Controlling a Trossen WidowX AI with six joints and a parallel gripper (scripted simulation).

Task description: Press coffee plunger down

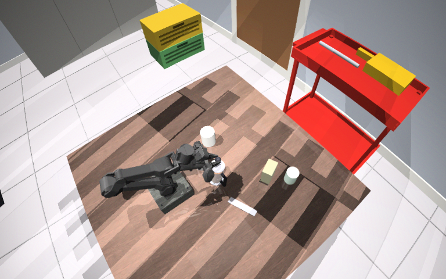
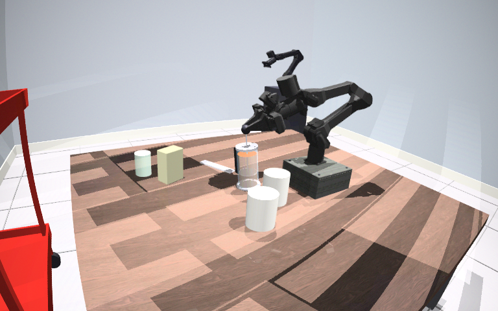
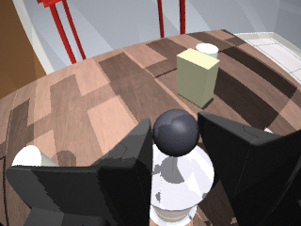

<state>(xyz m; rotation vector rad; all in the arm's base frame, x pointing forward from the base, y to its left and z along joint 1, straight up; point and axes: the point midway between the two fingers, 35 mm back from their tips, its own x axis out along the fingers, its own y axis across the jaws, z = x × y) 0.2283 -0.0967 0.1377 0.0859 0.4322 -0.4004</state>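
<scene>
Right now my gripper tip is 10 cm above the coffee press, 2 cm past it and 1 cm to the left of it.
</scene>
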